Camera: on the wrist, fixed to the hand. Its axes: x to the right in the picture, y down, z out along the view.
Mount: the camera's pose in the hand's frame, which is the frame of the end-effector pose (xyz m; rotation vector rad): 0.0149 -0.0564 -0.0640 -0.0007 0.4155 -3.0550
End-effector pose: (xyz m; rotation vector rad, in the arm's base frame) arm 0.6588 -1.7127 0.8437 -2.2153 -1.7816 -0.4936
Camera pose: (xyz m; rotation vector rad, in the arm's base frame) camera 0.6001 -1.7129 0.9074 -1.8138 2.2551 0.6997
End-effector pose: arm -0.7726 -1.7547 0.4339 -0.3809 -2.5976 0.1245
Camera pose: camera -0.7669 -1.8033 0.5054 2.6441 -0.3744 -0.7600
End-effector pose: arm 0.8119 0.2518 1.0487 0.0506 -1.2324 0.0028
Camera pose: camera 0.8789 0.1977 1.0395 1.6900 0.3438 -2.3752
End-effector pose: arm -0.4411 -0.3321 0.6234 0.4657 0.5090 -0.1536
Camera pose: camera -0.4703 -0.3526 0.5445 0.6885 -1.0750 2.6930
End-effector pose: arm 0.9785 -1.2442 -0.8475 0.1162 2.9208 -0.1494
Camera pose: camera 0.9456 -1.2921 -0.7833 2.7532 -0.2331 0.2882
